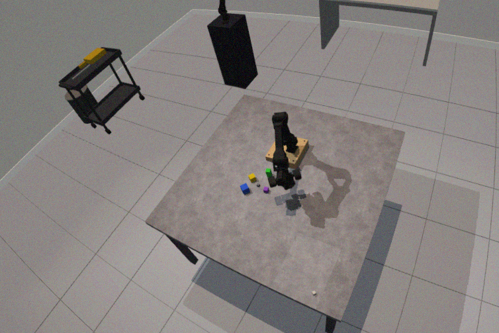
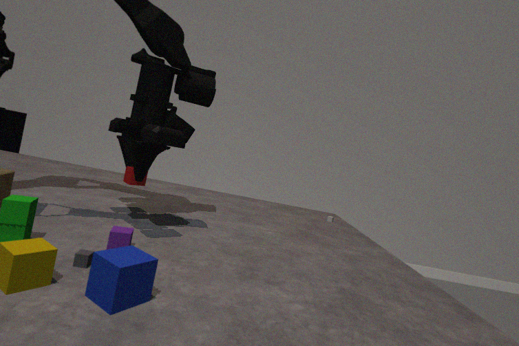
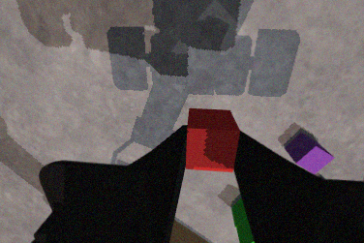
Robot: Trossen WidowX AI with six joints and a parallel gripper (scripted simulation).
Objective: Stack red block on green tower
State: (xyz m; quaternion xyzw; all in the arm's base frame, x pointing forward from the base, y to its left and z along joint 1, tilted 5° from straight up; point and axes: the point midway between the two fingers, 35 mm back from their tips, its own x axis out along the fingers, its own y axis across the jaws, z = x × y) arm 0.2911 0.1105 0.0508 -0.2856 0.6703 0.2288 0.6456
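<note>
The small dark piece is 19 cm to the right of my gripper tip, 7 cm below it and 2 cm ahead of it. Also, from my gripper tip: small purple block (13 cm to the right, 6 cm below, 4 cm ahead); red block (1 cm above); yellow block (25 cm to the right, 6 cm below).
</note>
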